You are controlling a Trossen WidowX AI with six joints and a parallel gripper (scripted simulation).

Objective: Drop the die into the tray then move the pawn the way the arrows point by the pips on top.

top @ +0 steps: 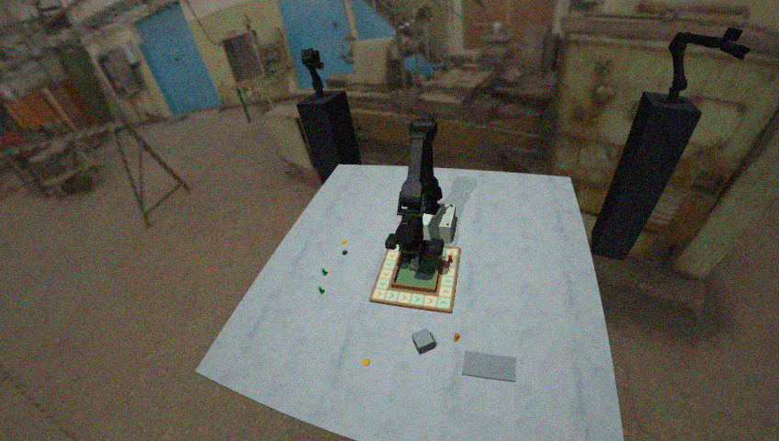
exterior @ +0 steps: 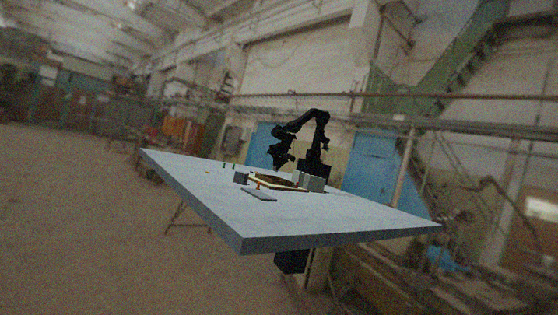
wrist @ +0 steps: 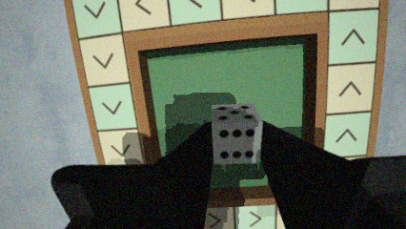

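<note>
Now: the red pawn 10 cm behind my gripper tip, 9 cm to the left of it and 5 cm below it. From my gripper tip the other things lie so: green dice tray 1 cm behind, 7 cm below; then orange pawn 18 cm ahead, 21 cm to the left, 6 cm below; then white die right at my gripper tip.
</note>
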